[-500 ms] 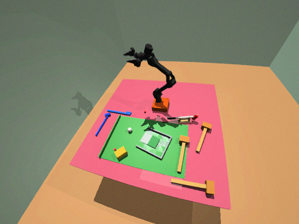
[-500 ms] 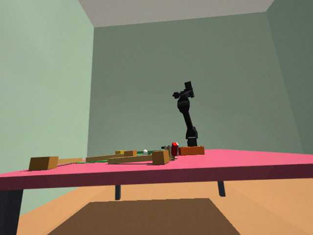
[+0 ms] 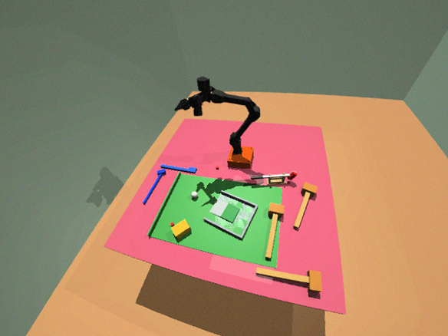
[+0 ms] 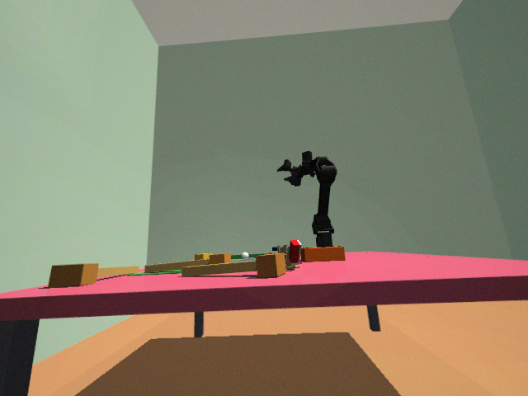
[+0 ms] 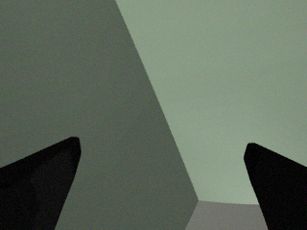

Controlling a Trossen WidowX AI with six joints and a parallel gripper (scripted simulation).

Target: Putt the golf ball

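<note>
The red putter lies 54 cm to the left of my gripper tip, 45 cm below it and 4 cm ahead of it. Also, from my gripper tip: wooden stand (56 cm to the left, 47 cm below, 4 cm ahead); yellow block (48 cm below, 47 cm ahead, 5 cm to the left); white golf ball (48 cm below, 23 cm ahead, 5 cm to the left).
</note>
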